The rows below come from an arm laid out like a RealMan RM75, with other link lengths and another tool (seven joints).
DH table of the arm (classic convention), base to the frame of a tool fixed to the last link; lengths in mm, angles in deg. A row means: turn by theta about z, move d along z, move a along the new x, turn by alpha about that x. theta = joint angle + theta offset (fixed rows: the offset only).
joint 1: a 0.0  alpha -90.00  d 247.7  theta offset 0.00
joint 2: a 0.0  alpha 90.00  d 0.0  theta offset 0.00
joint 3: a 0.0  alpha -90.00  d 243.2  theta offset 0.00
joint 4: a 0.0  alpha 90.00  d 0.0  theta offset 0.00
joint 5: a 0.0  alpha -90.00  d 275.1  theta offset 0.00
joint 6: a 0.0  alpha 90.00  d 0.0  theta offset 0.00
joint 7: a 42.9  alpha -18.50  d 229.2  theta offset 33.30
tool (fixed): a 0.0  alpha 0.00  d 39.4  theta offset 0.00
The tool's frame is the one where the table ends.
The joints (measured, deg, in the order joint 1, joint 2, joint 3, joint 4, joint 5, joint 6, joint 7), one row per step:
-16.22, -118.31, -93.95, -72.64, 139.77, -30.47, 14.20
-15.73, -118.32, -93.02, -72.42, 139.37, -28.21, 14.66
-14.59, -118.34, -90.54, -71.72, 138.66, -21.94, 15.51
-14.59, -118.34, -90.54, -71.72, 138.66, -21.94, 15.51
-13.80, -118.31, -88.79, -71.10, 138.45, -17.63, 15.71
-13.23, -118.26, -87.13, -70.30, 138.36, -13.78, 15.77
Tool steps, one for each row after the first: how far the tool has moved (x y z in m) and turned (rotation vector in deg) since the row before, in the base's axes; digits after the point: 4 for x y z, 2 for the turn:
0.0010, 0.0007, 0.0003, 1.13, 0.18, -0.79
0.0030, 0.0021, 0.0019, 3.27, 0.51, -2.03
0.0000, 0.0000, 0.0000, 0.00, 0.00, 0.00
0.0004, 0.0004, 0.0012, 2.22, 0.35, -1.12
-0.0001, -0.0003, -0.0004, 1.80, 0.37, -0.94

